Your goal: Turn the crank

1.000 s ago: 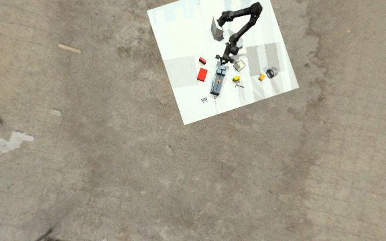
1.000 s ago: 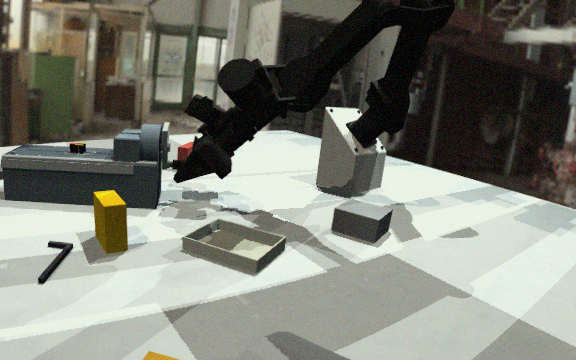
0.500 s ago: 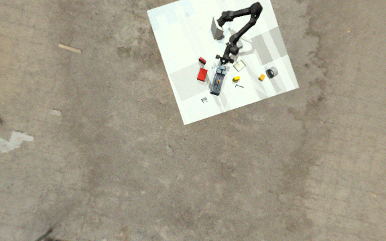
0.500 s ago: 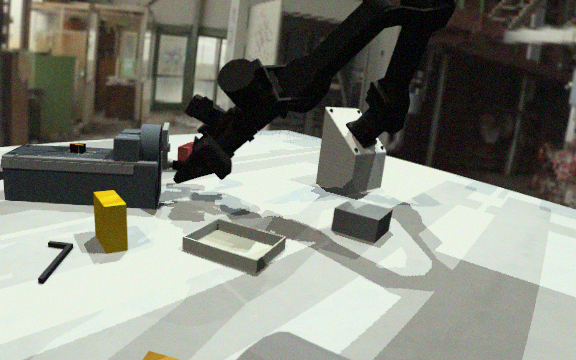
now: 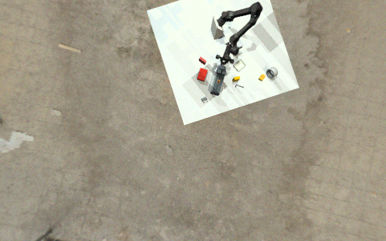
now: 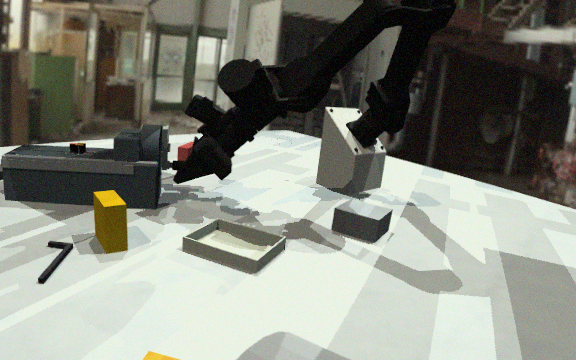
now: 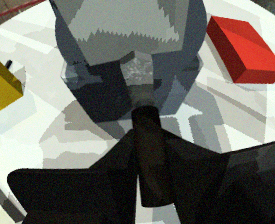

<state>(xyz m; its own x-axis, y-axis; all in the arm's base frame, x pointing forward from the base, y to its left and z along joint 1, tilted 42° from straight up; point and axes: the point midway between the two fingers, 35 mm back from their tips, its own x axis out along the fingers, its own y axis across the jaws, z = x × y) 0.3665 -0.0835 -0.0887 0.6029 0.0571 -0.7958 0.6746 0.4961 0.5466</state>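
Right now my gripper tip is 1 cm past the dark crank handle, 1 cm to the right of it and 3 cm below it. Also, from my gripper tip: red pointer (13 cm ahead, 11 cm to the right, 5 cm above); then shallow grey tray (6 cm ahead, 19 cm to the left, 3 cm below); then yellow block (18 cm ahead, 9 cm to the left).
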